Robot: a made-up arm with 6 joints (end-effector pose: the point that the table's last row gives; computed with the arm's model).
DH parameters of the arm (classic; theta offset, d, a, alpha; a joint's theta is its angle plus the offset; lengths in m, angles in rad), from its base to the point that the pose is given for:
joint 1: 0 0.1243 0 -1.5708
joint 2: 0.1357 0 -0.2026 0
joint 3: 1.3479 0 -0.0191 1.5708
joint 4: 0 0.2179 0 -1.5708
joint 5: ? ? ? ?
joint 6: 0 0.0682 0 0
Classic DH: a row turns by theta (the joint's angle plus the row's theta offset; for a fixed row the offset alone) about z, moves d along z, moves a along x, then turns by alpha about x.
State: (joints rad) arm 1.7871 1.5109 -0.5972 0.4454 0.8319 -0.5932
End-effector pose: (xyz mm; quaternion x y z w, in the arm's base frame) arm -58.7 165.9 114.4 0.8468 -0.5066 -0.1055 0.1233
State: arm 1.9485 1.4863 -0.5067 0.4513 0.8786 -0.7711
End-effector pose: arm -77.5 133.3 105.4 0.9149 -0.3589 -0.0766 0.1682
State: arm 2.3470 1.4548 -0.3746 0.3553 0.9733 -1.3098
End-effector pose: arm -95.0 68.8 93.8 0.9654 0.1238 -0.0116 0.2293
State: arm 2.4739 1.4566 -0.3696 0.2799 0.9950 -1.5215
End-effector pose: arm -97.7 56.9 92.9 0.9221 0.3108 0.0081 0.2303
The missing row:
joint 5: 0 0 0 1.5708
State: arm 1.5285 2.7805 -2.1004 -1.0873 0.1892 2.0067
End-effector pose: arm 30.0 440.2 21.3 -0.2323 0.8699 0.3782 0.2152
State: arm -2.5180 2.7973 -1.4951 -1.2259 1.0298 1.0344
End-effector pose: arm -264.1 -122.2 -71.2 -0.8460 -0.2759 0.0882 0.4476
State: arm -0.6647 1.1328 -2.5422 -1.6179 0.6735 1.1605
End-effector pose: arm -74.4 4.3 589.7 0.3301 -0.0148 -0.5125 0.7926
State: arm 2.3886 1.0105 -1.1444 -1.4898 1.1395 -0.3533
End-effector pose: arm -70.0 150.3 376.7 -0.6966 0.0685 -0.1537 0.6974
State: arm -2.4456 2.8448 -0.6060 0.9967 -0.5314 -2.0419
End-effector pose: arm -79.9 -28.9 -95.3 -0.5738 -0.7789 -0.1742 0.1838
